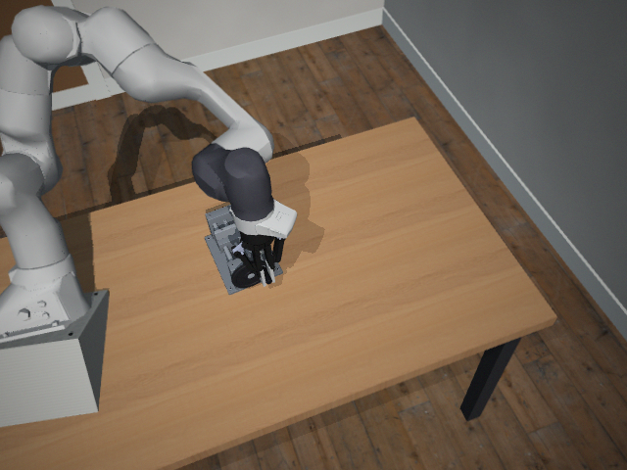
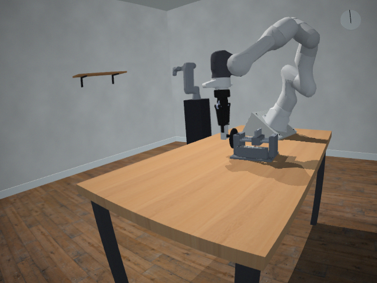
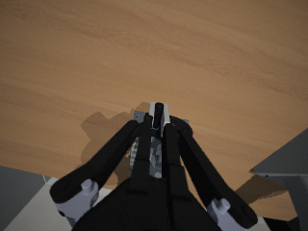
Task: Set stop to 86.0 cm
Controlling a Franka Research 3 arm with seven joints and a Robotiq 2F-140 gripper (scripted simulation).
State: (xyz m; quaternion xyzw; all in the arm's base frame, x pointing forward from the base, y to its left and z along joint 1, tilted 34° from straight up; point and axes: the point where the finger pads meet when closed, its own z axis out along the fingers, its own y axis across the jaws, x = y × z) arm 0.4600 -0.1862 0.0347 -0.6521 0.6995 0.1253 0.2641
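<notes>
Right now the black handwheel is 10 mm behind my hand, 20 mm to the left of it and 20 mm below it. Also, from my hand: sliding stop block 20 mm behind, 160 mm to the left, 20 mm below.
</notes>
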